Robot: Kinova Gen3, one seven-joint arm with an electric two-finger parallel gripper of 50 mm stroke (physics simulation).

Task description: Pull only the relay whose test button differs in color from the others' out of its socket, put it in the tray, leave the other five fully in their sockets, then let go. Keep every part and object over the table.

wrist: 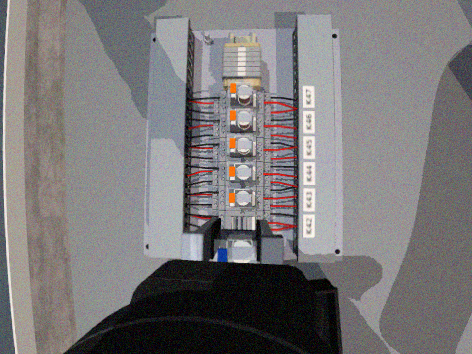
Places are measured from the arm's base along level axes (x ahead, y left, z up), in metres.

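Where they show: gripper, fingertip midpoint: (238, 232).
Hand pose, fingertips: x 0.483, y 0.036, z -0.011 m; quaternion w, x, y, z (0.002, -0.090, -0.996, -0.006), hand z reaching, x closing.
Note:
After its pixels a point has its place.
The relay with the blue test button (243, 251) {x 0.478, y 0.041, z 0.023 m} is between the fingers of my gripper (238, 232) {x 0.482, y 0.036, z -0.011 m}, which is shut on it. It is held above the panel at the near end of the row, in line with the K42 label. Its lower part is hidden by the fingers and gripper body. Five relays with orange test buttons, at K43 (243, 198) {x 0.477, y 0.013, z -0.076 m}, K44 (243, 172) {x 0.472, y -0.014, z -0.076 m}, K45 (243, 146) {x 0.468, y -0.041, z -0.076 m}, K46 (243, 120) {x 0.464, y -0.069, z -0.076 m} and K47 (243, 94) {x 0.459, y -0.098, z -0.076 m}, sit in their sockets in a column. The tray does not show in this view.
A grey wiring duct (170, 190) {x 0.562, y -0.008, z -0.101 m} runs along the left of the row and a second duct (324, 150) {x 0.376, y -0.026, z -0.101 m} with labels along the right. Red and black wires join them to the sockets. A terminal block (242, 60) {x 0.453, y -0.148, z -0.098 m} stands beyond K47. The backplate's screw holes show at its corners.

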